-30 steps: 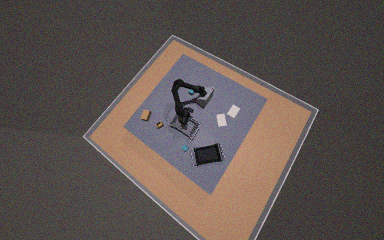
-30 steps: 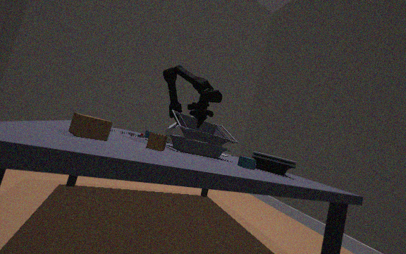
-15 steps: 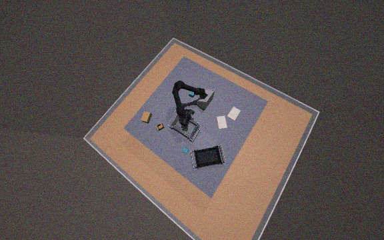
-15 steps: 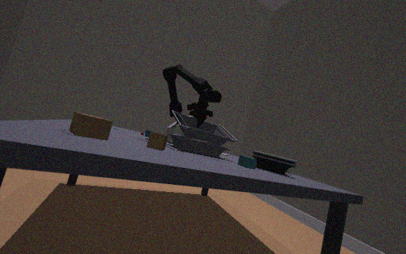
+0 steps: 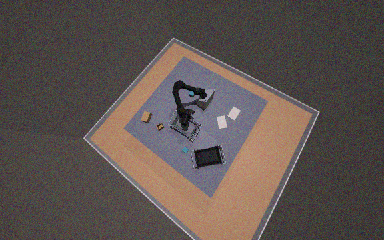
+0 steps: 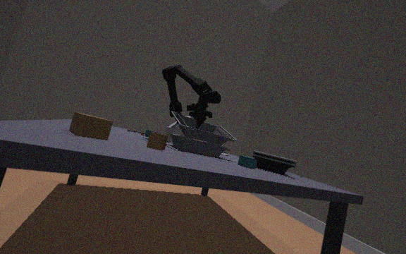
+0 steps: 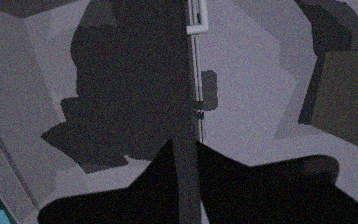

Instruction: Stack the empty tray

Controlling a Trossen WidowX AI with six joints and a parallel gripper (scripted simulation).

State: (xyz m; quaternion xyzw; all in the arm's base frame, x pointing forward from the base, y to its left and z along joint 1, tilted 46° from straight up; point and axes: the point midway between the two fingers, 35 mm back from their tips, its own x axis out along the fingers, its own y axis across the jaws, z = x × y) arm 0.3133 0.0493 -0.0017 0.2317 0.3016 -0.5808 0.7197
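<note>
The grey tray is 8 cm ahead of my gripper tip, 1 cm to the left of it and 1 cm above it.
</note>
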